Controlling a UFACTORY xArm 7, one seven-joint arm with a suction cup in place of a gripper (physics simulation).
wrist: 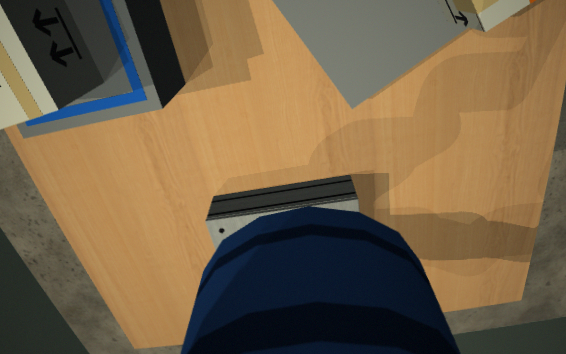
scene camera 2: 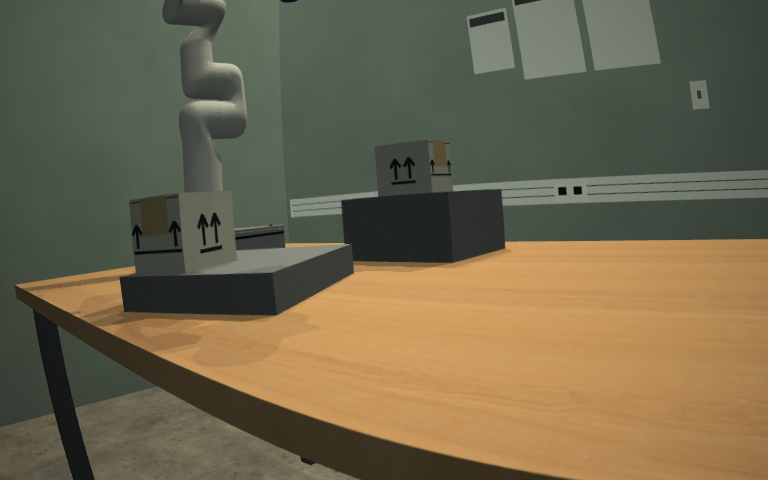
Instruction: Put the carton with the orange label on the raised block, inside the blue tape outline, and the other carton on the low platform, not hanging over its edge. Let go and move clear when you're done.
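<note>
A white carton with tan tape and black arrows (scene camera 2: 208,229) (wrist: 506,14) stands upright on the low grey platform (scene camera 2: 317,270) (wrist: 367,50), close to its edge; a sliver of orange shows on it at the wrist view's top right. Another upright carton (scene camera 2: 403,168) (wrist: 32,42) stands on the raised block (scene camera 2: 396,230) (wrist: 95,119). No orange shows on its visible faces. Its visible base corner lies inside the blue tape outline (wrist: 100,105); the rest is cut off or hidden. My blue suction cup (wrist: 314,270) is open, holding nothing, high above the table and apart from both cartons.
A low grey metal box (scene camera 2: 260,236) (wrist: 285,197) is on the table, partly behind the cup in the wrist view. The white arm (scene camera 2: 203,130) rises behind the low platform. The wooden table (scene camera 2: 509,339) (wrist: 280,125) ends at the left front in the scene view.
</note>
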